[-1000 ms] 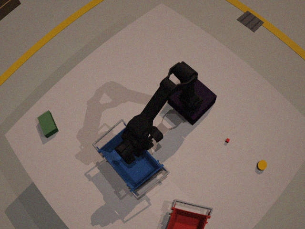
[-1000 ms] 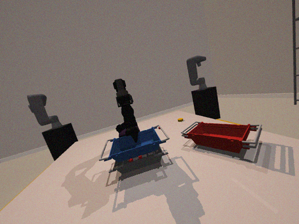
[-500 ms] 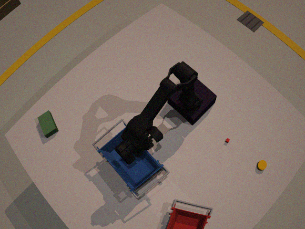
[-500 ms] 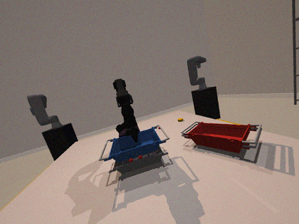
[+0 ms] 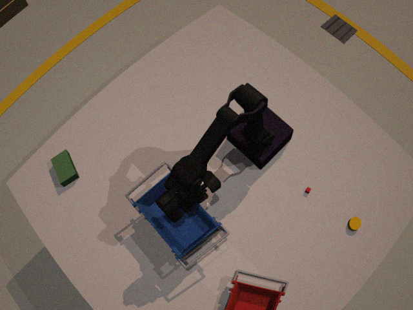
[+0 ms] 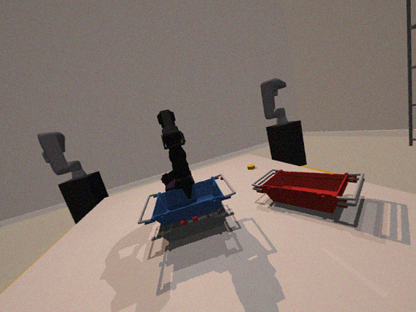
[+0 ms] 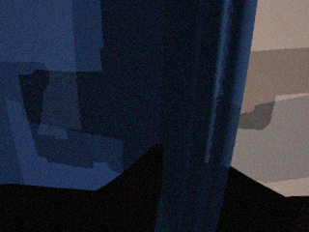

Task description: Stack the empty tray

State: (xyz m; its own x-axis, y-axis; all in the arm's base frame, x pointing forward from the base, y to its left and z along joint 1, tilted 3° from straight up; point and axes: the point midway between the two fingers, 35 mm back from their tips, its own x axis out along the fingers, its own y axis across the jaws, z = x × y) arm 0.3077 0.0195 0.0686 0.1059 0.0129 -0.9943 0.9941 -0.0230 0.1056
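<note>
Now: gripper tip 70 mm short of the blue tray and 30 mm below it. Round my gripper tip: yellow disc: 440 mm to the left, 380 mm behind, 80 mm below; green block: 460 mm to the right, 290 mm ahead, 70 mm below.
</note>
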